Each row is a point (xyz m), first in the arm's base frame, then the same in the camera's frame.
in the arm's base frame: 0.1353 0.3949 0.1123
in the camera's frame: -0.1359 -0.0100 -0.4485
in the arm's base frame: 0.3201 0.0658 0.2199
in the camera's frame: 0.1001 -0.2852 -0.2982
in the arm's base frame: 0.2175 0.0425 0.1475
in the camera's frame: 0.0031 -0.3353 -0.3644
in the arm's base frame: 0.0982 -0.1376 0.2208
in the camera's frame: -0.0853 -0.5198 -0.2635
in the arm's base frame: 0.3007 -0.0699 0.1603
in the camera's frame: 0.1036 -0.4295 -0.3372
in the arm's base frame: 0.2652 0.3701 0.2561
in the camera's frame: -0.0042 0.0080 -0.3052
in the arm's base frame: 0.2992 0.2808 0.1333
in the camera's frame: 0.0445 -0.0915 -0.4145
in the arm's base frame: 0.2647 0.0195 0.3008
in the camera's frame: 0.0528 -0.3276 -0.2104
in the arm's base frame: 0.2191 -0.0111 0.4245
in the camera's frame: 0.0124 -0.3469 -0.0827
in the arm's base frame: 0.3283 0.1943 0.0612
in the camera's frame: 0.0877 -0.1816 -0.4740
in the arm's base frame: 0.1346 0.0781 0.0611
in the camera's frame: -0.0842 -0.3266 -0.4534
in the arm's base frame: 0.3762 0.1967 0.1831
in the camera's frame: 0.1341 -0.1537 -0.3547
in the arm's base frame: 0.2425 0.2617 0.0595
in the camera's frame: -0.0080 -0.1301 -0.4836
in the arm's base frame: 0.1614 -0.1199 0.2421
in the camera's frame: -0.0259 -0.4891 -0.2462
